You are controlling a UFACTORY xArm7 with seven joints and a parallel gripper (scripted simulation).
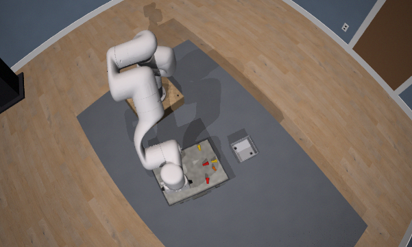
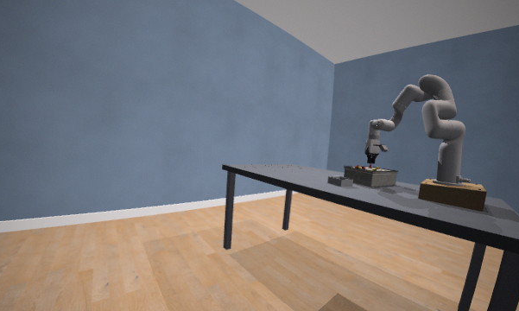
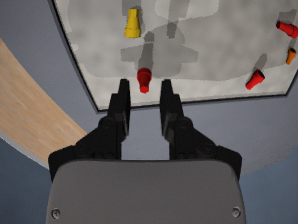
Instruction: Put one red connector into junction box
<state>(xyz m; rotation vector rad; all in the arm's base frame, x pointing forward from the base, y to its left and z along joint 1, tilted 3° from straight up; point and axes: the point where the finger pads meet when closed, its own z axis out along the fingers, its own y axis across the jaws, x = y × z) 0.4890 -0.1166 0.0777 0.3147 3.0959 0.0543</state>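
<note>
Now: hand 10 mm past the orange connector, 190 mm to the right of it and 50 mm above it. Also, from my hand: tool case: 50 mm behind, 80 mm to the left, 80 mm below.
</note>
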